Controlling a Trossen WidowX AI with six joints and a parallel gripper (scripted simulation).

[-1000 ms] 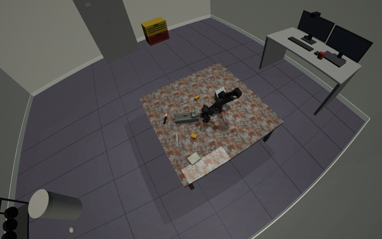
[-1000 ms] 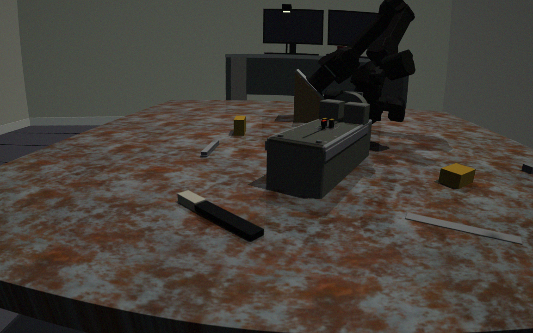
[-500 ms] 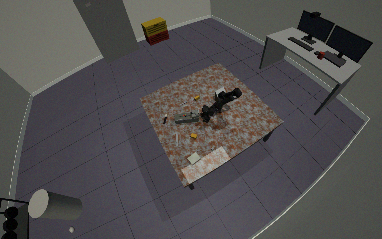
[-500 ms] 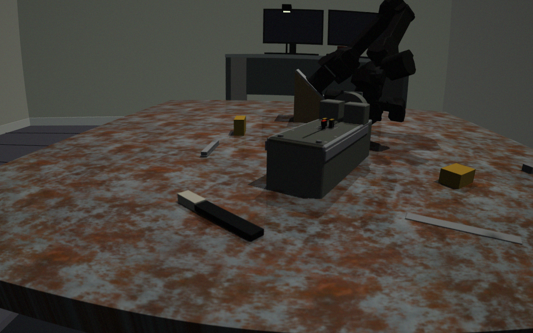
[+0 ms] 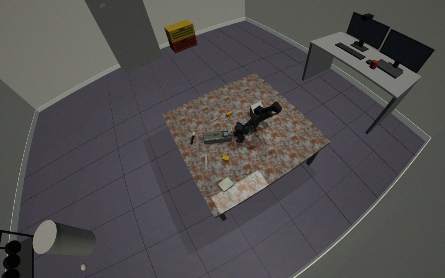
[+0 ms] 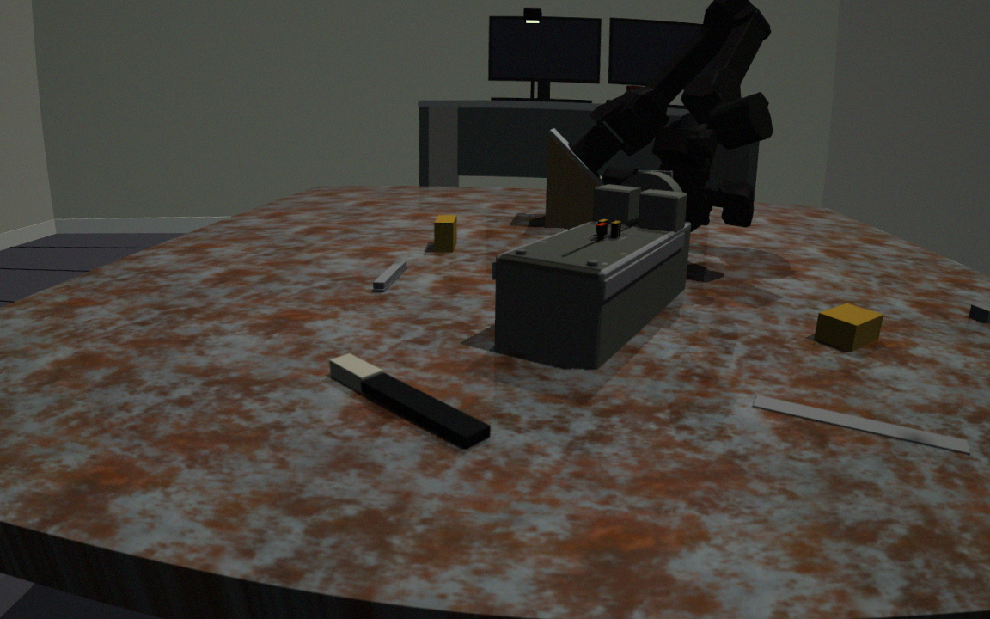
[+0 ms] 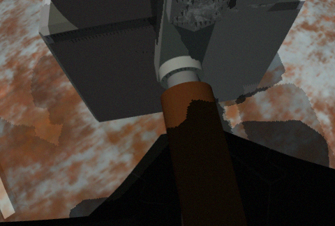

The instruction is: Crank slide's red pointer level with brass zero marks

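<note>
The brown crank handle lies 20 mm behind my gripper tip, 10 mm to the left of it and 30 mm above it. Round my gripper tip: red pointer 160 mm ahead, 100 mm to the right, 50 mm above; small grey bar 30 mm ahead, 310 mm to the right, 30 mm below; grey strip 360 mm ahead, 60 mm to the left, 30 mm below.
</note>
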